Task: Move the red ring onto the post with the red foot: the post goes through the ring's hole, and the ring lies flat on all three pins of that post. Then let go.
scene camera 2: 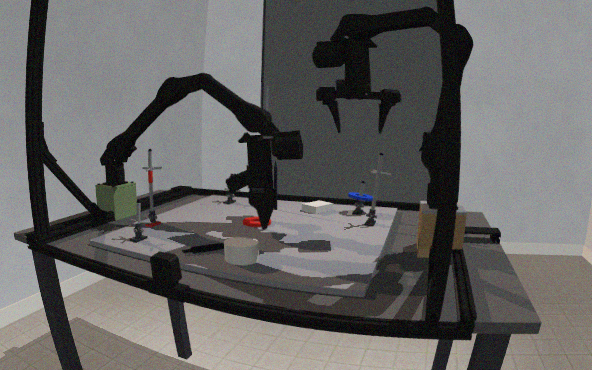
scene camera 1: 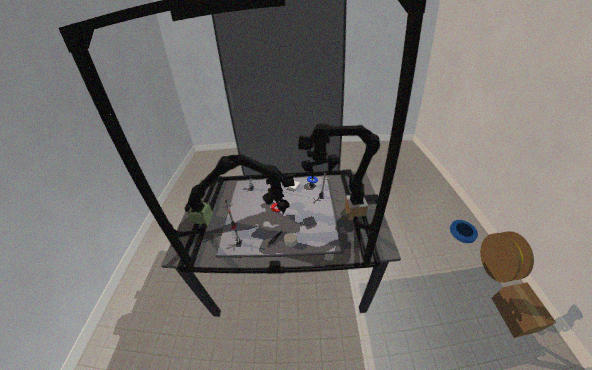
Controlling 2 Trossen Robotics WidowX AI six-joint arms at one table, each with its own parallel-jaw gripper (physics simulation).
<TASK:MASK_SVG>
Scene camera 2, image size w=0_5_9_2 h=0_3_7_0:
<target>my left gripper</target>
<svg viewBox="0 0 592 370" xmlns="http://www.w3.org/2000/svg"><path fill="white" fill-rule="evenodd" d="M272 160L248 161L246 171L234 174L225 181L231 194L248 185L249 204L257 210L262 229L267 229L277 201L276 191L273 189Z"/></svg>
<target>my right gripper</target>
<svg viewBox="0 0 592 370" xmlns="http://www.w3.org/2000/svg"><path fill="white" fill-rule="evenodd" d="M346 64L345 79L336 80L336 90L335 87L319 87L316 91L317 101L323 101L322 104L328 106L338 133L340 133L338 103L335 101L336 98L381 100L381 104L379 104L378 125L379 134L381 134L391 106L401 102L401 94L398 90L392 89L371 92L370 66L366 64Z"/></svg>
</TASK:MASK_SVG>
